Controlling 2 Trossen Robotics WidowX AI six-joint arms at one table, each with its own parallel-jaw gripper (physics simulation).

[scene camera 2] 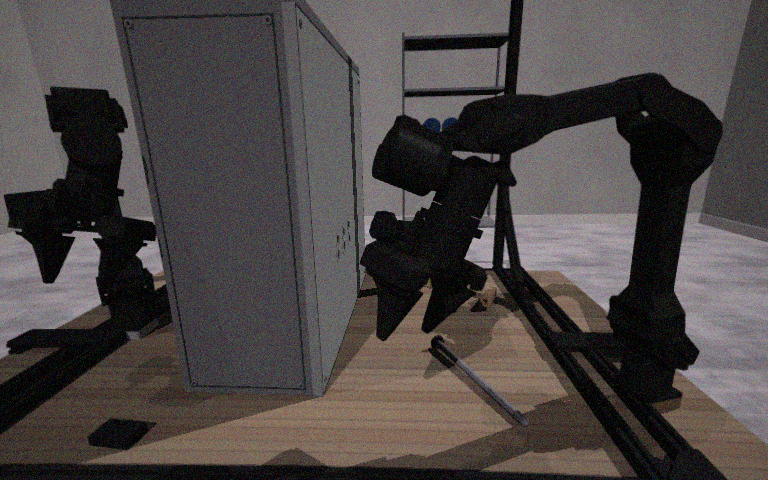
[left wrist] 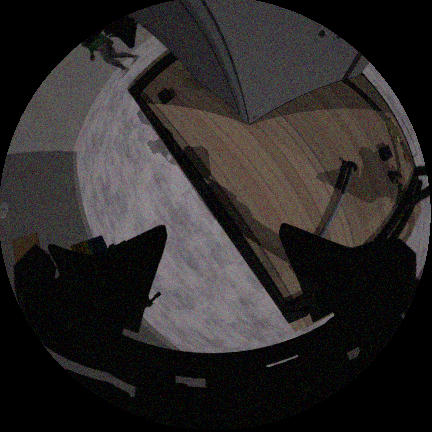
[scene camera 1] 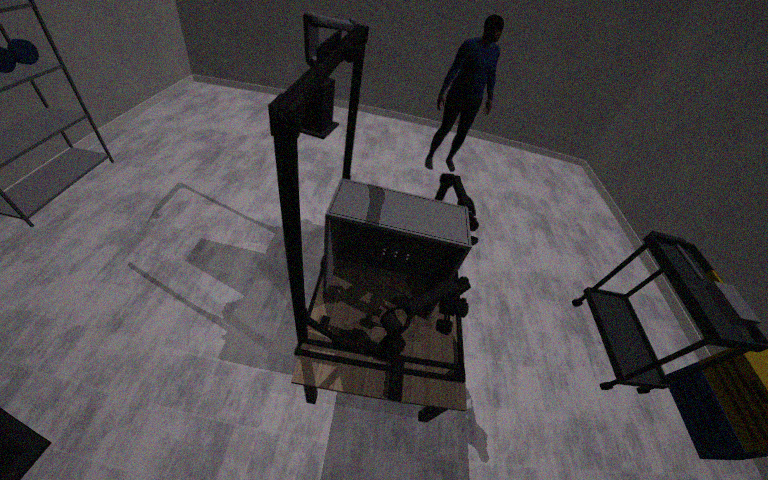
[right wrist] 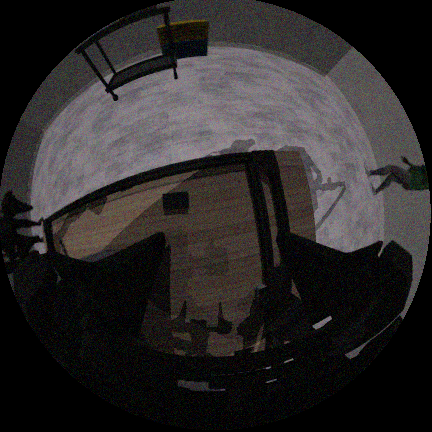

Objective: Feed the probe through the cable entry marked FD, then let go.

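Pixels of known places: left gripper, fingertip midpoint: [scene camera 2: 404, 335] [left wrist: 224, 230] [right wrist: 35, 222]; right gripper, fingertip midpoint: [scene camera 2: 75, 286] [right wrist: 222, 237]; left arm's base, link origin: [scene camera 2: 644, 386] [right wrist: 48, 257]; right arm's base, link origin: [scene camera 2: 133, 323] [scene camera 1: 386, 354] [right wrist: 270, 294].
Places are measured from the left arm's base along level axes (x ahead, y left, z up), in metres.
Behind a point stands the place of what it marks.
Note:
The probe [scene camera 2: 481, 383] @(x 0.228, y -0.082, z -0.007 m) [left wrist: 336, 202] @(x 0.236, y -0.124, z -0.008 m), a thin grey rod with a dark end, lies on the table [scene camera 2: 254, 427] @(x 0.573, y -0.105, z -0.019 m). The tall grey cabinet [scene camera 1: 419, 217] @(x 0.528, y -0.376, z 0.545 m) [scene camera 2: 215, 198] @(x 0.597, y -0.187, z 0.296 m) [left wrist: 290, 65] stands upright; its front has a cluster of small cable entries [scene camera 1: 396, 254] @(x 0.410, y -0.359, z 0.177 m) [scene camera 2: 343, 240] @(x 0.396, y -0.349, z 0.175 m). Their labels are unreadable, so FD cannot be told. My left gripper [scene camera 2: 405, 333] @(x 0.385, y 0.000, z 0.150 m) [left wrist: 224, 230] @(x 0.385, y 0.000, z 0.150 m) is open and empty, above the table near the probe's dark end; in the left wrist view a finger hides the probe's lower part. My right gripper [right wrist: 222, 237] @(x 0.796, y -0.224, z 0.177 m) is open and empty on the cabinet's other side, away from the probe.
A black block [scene camera 2: 120, 433] @(x 0.742, y -0.133, z -0.005 m) [left wrist: 166, 95] @(x 0.728, y -0.141, z -0.005 m) [right wrist: 175, 203] @(x 0.747, y -0.151, z -0.005 m) lies near the cabinet's side. Another dark block [left wrist: 384, 152] @(x 0.153, y -0.358, z -0.005 m) lies beyond the probe. A small brownish object [scene camera 2: 484, 298] @(x 0.074, y -0.336, z 0.008 m) lies behind the left gripper. Black frame rails [scene camera 2: 566, 362] @(x 0.067, y -0.083, z 0.000 m) [left wrist: 215, 195] @(x 0.445, y 0.023, z -0.012 m) run along the table's edges.

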